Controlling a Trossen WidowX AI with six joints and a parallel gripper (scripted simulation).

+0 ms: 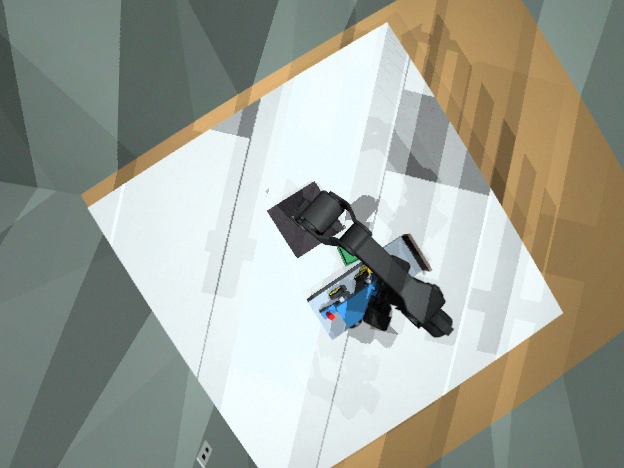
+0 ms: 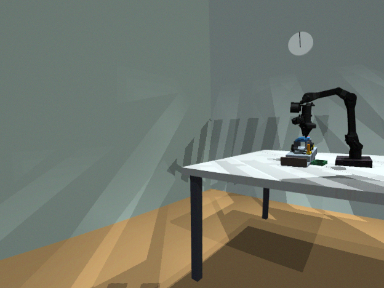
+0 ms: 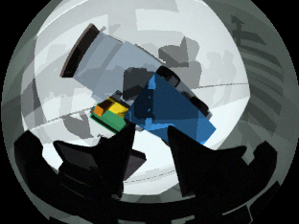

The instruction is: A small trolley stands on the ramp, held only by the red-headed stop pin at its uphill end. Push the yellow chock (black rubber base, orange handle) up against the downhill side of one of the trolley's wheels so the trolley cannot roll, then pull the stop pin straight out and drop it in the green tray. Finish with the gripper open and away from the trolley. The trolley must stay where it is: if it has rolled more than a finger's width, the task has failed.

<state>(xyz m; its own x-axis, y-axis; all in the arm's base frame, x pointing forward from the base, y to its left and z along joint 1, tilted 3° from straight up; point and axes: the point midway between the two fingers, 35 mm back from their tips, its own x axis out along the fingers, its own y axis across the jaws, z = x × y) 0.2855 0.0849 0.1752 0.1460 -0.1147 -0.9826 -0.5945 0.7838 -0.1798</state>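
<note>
My gripper tip is now 16 cm to the left of the red-headed stop pin, 4 cm above it and 2 cm short of it. The rest, counted from my gripper tip: ramp (12 cm below, 5 cm to the right, 3 cm ahead); blue trolley (6 cm below, 5 cm to the right, 3 cm ahead); yellow chock (9 cm below, 4 cm to the left, 4 cm behind).
</note>
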